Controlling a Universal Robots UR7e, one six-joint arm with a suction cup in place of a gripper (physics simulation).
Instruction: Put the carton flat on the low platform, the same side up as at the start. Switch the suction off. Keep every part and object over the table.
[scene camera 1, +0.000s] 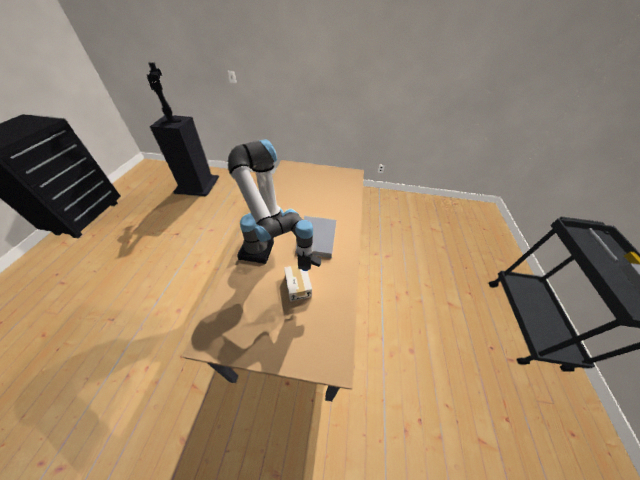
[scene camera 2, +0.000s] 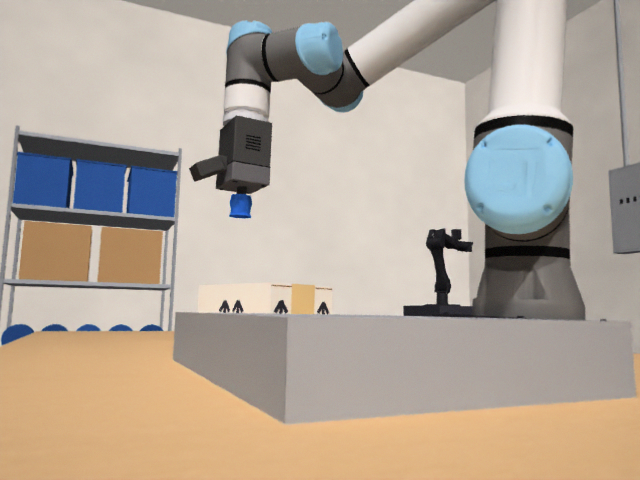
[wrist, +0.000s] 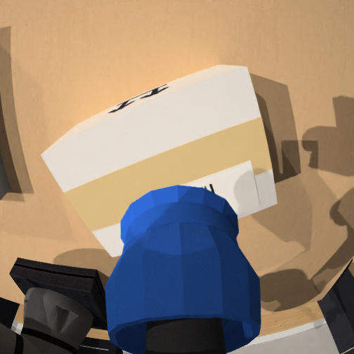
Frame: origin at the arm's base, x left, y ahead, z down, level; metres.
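Seen in the pictures: hand at its tool point: (scene camera 2: 240, 216); arm's base at its link origin: (scene camera 1: 255, 245) (scene camera 2: 526, 317).
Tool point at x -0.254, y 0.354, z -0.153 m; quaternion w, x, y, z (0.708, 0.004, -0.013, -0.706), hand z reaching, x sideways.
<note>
Offsets run from my tool point to a thing's middle. Level surfaces: height alone.
The white carton @[dx +0.007, dy -0.043, dz +0.155 m] (scene camera 1: 291, 281) (scene camera 2: 235, 297) (wrist: 165, 145) lies flat on the table beside the low platform, apart from it. Its top bears a tan tape strip and a white label, partly hidden by the cup in the wrist view. Black arrows on its sides point up in scene camera 2. The low grey platform @[dx +0.405, dy +0.039, dz +0.177 m] (scene camera 1: 322, 235) (scene camera 2: 454, 361) has a bare top; a sliver of the platform (wrist: 2, 177) shows at the wrist view's left edge. My blue suction cup (scene camera 2: 240, 207) (wrist: 180, 207) points down, open, touching nothing, in the air above the carton's level. My gripper body (scene camera 1: 304, 260) hides the cup in scene camera 1.
The table @[dz +0.200 m] (scene camera 1: 320, 341) (scene camera 2: 93, 403) bears the arm's black base (scene camera 1: 255, 253) next to the platform. A black pedestal (scene camera 1: 183, 155) with a small arm and a black drawer cabinet (scene camera 1: 56, 175) stand on the floor at the left. A dark cart (scene camera 1: 560, 284) stands at the right.
</note>
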